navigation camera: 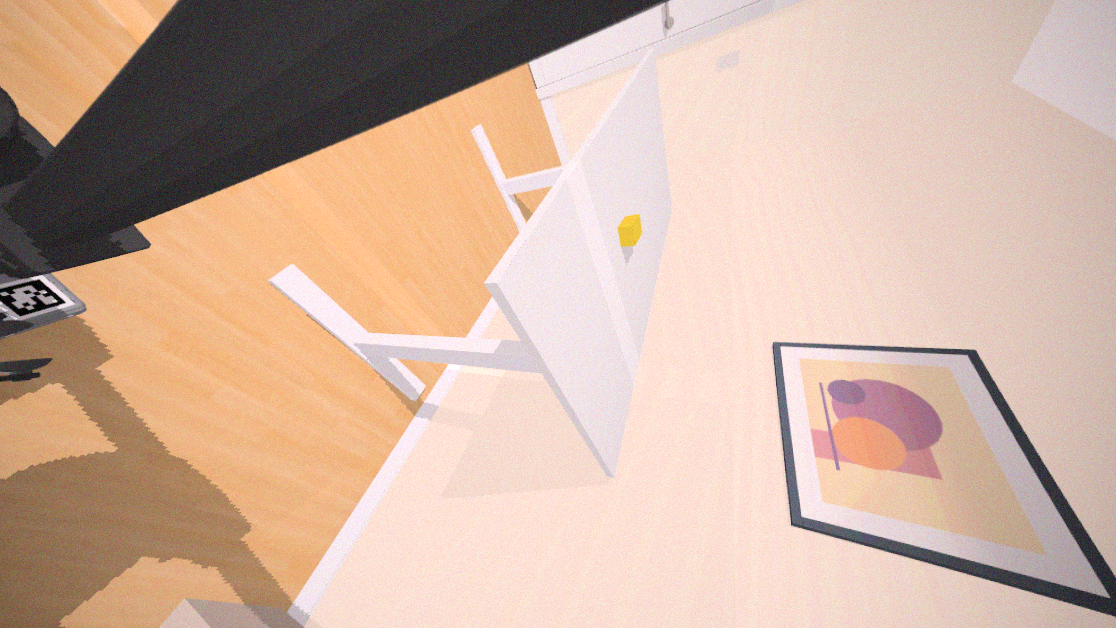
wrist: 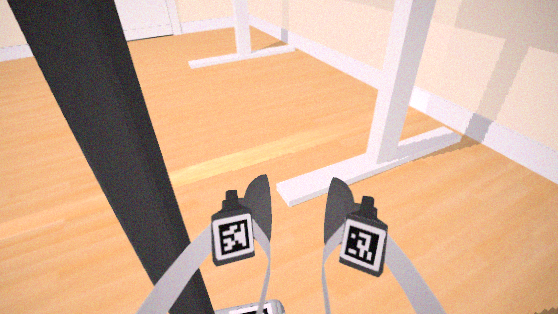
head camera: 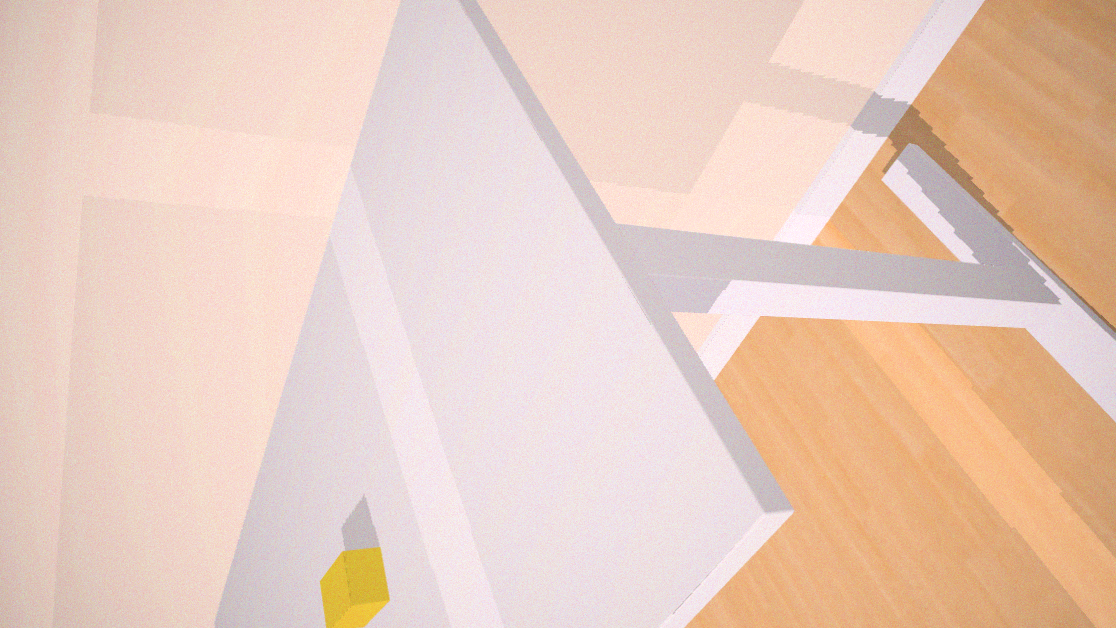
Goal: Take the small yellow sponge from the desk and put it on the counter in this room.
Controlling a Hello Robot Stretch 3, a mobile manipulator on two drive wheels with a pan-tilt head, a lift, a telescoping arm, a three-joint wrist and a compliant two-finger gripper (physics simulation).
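Frame: origin at the robot's base, x down, y back, z left, level; millimetres.
Seen in the pictures: gripper, fingertip midpoint: (navigation camera: 38, 341) (wrist: 298, 199).
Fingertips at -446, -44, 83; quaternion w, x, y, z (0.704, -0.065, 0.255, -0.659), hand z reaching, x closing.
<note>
Pixels of each thing's middle, then the offset from my fingertips to it, as dx, dy, dz. "pt": a spot on its surface instead. Level surfaces: height alone.
- small yellow sponge at the middle of its body: (head camera: 353, 590) (navigation camera: 630, 230) -527, -222, +944
- white desk at its surface level: dx -505
- pale box-like corner at a spot on its surface: (navigation camera: 226, 614) pt +358, -785, -140
A small yellow sponge (head camera: 355, 587) (navigation camera: 629, 230) sits on the white desk (head camera: 561, 374) (navigation camera: 538, 289), near the desk's wall side. It is at the bottom edge of the head camera view, partly cut off, and right of centre in the navigation camera view. My gripper (wrist: 298, 199) is open and empty in the wrist view, low over the wood floor near the foot of a white desk leg. The sponge does not show in the wrist view. No counter can be made out for certain in these views.
The desk's T-shaped legs (head camera: 858, 273) (navigation camera: 452, 347) (wrist: 395, 100) stand on the wood floor against the wall. My dark mast (navigation camera: 312, 101) (wrist: 105, 130) crosses two views. A framed picture (navigation camera: 881, 429) hangs on the wall. A pale box-like corner (navigation camera: 226, 614) shows at the bottom of the navigation camera view.
</note>
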